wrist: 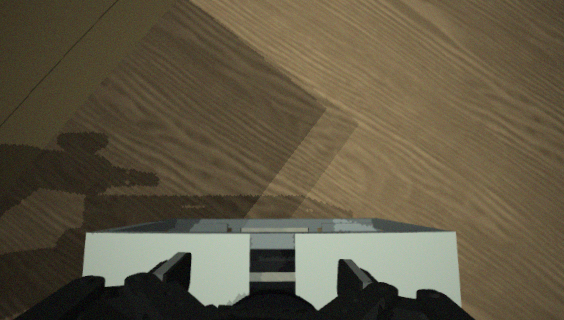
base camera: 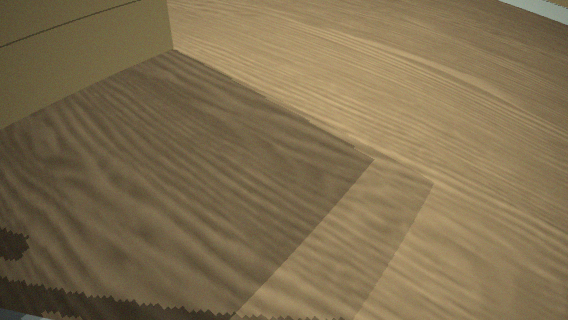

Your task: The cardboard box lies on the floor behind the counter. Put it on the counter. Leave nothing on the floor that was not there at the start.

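Places are measured from the arm's base along level axes (x up, y back, z right), in metres.
Pixels of known places: gripper, fingertip midpoint: (wrist: 264,272).
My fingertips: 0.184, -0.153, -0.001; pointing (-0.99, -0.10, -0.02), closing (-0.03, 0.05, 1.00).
Observation:
Behind a point stands the place of what it marks, as x, y, z.
My gripper (wrist: 264,272) {0.184, -0.153, -0.001} is open and empty, with its two black fingers apart above the white top of my own base at the bottom of the wrist view. A flat olive-tan panel with a thin dark seam, which looks like the side of the counter (base camera: 90,55) {-0.331, -0.673, -0.428} (wrist: 40,40) {-0.180, -0.545, -0.525}, stands at the upper left in both views. Its upper part and top surface are out of view. The cardboard box does not show in either view.
My base (wrist: 400,260) {-0.014, -0.115, 0.170} fills the lower part of the wrist view. The wood floor (base camera: 400,100) {-0.396, -0.651, 0.248} (wrist: 425,125) {-0.396, -0.413, 0.447} carries dark shadows beside the panel. A pale skirting strip (base camera: 542,9) {-0.362, -1.858, 1.535} runs along the far upper right corner.

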